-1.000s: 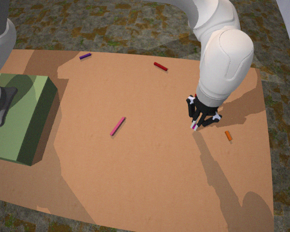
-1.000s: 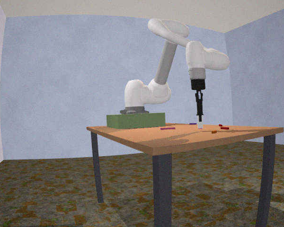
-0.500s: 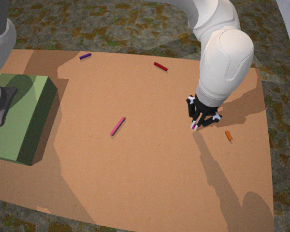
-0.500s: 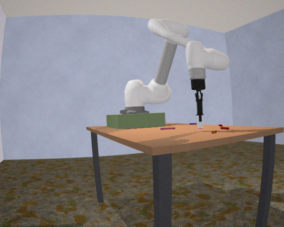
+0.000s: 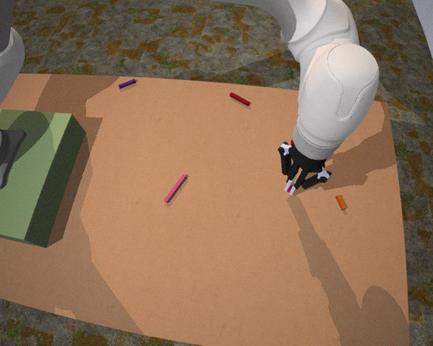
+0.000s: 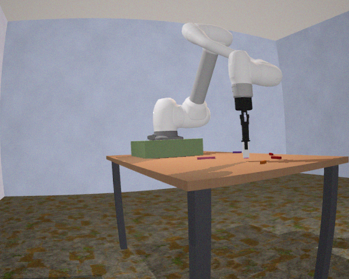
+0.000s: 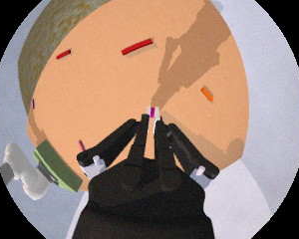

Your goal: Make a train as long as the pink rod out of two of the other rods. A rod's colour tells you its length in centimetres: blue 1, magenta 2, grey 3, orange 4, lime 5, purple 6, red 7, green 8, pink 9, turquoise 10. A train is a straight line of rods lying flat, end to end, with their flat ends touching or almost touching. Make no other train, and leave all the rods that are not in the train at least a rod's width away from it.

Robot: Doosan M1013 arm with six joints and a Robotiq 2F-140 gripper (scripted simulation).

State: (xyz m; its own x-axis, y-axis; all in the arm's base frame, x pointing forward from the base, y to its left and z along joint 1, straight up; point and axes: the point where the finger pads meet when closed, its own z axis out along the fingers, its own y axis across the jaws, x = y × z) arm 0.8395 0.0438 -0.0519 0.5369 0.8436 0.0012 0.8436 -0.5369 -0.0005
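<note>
Now: hand 140 mm short of the orange rod, 40 mm above it and 20 mm to the left of it. The rest, counted from my hand: purple rod: 550 mm behind, 320 mm to the left, 40 mm below; magenta rod: 30 mm below; pink rod: 310 mm behind, 40 mm below, 30 mm to the right.
</note>
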